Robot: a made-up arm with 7 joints.
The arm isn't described. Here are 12 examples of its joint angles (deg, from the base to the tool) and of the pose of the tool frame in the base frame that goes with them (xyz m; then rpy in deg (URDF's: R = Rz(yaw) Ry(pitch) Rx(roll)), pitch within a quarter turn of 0, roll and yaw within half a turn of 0).
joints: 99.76 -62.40 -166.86 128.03 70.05 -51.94 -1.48
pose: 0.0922 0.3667 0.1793 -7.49 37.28 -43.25
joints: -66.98 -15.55 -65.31 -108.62 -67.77 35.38 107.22
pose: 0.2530 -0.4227 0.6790 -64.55 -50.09 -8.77
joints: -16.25 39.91 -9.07 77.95 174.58 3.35 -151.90
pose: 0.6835 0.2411 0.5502 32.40 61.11 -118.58
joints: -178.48 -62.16 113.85 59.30 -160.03 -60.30 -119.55
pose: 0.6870 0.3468 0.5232 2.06 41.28 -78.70
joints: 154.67 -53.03 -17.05 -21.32 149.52 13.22 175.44
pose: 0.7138 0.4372 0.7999 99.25 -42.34 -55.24
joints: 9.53 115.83 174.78 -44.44 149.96 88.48 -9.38
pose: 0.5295 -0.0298 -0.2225 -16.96 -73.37 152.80
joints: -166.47 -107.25 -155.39 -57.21 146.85 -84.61 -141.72
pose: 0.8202 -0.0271 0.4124 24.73 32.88 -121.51
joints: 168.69 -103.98 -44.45 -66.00 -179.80 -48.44 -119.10
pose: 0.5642 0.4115 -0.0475 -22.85 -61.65 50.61
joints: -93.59 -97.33 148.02 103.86 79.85 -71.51 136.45
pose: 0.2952 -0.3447 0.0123 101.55 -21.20 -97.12
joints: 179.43 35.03 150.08 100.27 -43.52 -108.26 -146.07
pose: 0.0167 0.1548 0.9706 136.12 15.23 172.43
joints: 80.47 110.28 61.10 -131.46 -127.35 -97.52 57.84
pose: 0.2780 -0.2838 0.4836 -126.70 2.69 -0.94
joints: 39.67 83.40 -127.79 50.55 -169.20 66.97 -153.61
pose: 0.7366 -0.3379 0.6457 -94.54 -7.54 32.15
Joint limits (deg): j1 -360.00..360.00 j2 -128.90..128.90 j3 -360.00..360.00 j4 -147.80..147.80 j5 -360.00..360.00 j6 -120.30..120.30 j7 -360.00..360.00
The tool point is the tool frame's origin. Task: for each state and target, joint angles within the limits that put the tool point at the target. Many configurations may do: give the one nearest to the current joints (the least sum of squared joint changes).
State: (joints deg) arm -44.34 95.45 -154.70 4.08 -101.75 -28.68 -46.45
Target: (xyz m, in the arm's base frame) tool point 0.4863 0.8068 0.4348
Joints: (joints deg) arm -55.52 89.61 -154.58 8.66 -102.01 -29.07 -46.45
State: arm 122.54 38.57 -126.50 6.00 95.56 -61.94 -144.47
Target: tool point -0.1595 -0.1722 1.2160
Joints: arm 145.01 27.59 -144.59 26.87 97.92 -85.32 -144.47
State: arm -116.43 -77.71 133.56 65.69 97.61 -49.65 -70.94
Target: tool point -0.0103 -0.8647 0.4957
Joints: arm -73.79 -67.12 141.97 43.12 95.25 -47.07 -70.94
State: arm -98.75 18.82 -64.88 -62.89 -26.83 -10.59 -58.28
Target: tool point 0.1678 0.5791 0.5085
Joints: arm -121.76 54.79 -103.57 -99.12 -27.59 -18.33 -58.28
